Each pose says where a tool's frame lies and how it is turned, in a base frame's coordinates. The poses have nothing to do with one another.
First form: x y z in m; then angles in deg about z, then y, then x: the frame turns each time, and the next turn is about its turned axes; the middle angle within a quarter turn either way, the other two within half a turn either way.
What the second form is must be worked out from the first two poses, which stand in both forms.
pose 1, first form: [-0.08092 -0.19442 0.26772 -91.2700 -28.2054 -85.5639]
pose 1, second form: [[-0.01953 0.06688 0.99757 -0.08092], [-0.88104 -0.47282 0.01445 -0.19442], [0.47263 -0.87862 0.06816 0.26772], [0 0 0 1]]
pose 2, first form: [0.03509 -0.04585 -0.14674 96.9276 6.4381 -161.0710]
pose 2, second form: [[-0.11985 0.94340 -0.30923 0.03509], [0.98644 0.07798 -0.14442 -0.04585], [-0.11213 -0.32235 -0.93996 -0.14674], [0 0 0 1]]
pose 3, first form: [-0.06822 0.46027 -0.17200 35.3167 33.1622 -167.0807]
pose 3, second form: [[0.68307 0.46367 -0.56430 -0.06822], [0.48394 -0.86601 -0.12579 0.46027], [-0.54701 -0.18716 -0.81593 -0.17200], [0 0 0 1]]
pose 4, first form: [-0.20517 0.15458 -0.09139 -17.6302 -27.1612 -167.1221]
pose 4, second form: [[0.84794 -0.19829 0.49161 -0.20517], [-0.26947 -0.95987 0.07762 0.15458], [0.45650 -0.19830 -0.86735 -0.09139], [0 0 0 1]]
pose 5, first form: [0.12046 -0.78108 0.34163 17.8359 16.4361 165.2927]
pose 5, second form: [[0.91304 0.36464 -0.18276 0.12046], [0.29378 -0.89875 -0.32550 -0.78108], [-0.28295 0.24351 -0.92771 0.34163], [0 0 0 1]]
